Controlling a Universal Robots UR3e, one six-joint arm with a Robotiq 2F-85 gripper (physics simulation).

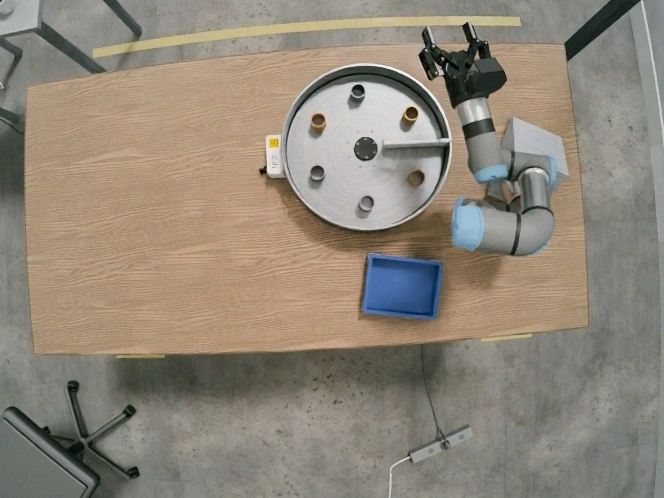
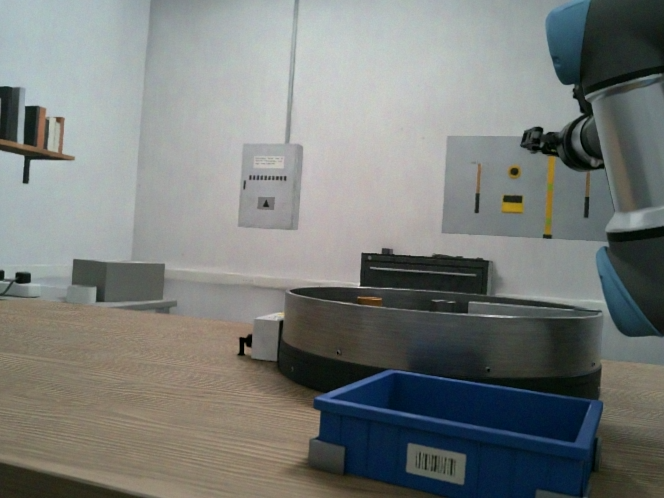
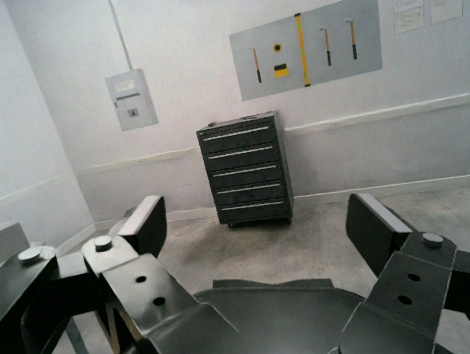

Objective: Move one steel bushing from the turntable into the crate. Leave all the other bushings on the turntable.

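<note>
The round turntable (image 1: 338,147) (image 2: 429,340) stands on the table. On its disc stand three grey, steel-looking bushings: one at the back (image 1: 357,92), one at the left front (image 1: 317,173) and a slightly pinkish one at the front (image 1: 366,203). Two orange-brass bushings (image 1: 318,121) (image 1: 410,114) stand towards the back, and a browner bushing (image 1: 416,177) stands at the right front. The blue crate (image 1: 402,286) (image 2: 375,439) is empty, in front of the turntable. My gripper (image 1: 447,31) (image 2: 526,139) (image 3: 256,212) is open and empty, raised beyond the turntable's back right, pointing level away.
A fixed bar (image 1: 412,143) crosses the turntable's right side, from near the hub to the high rim. A white box (image 1: 274,156) (image 2: 266,336) adjoins the turntable's left side. A grey block (image 1: 536,140) stands by the arm. A drawer cabinet (image 3: 245,170) stands by the far wall.
</note>
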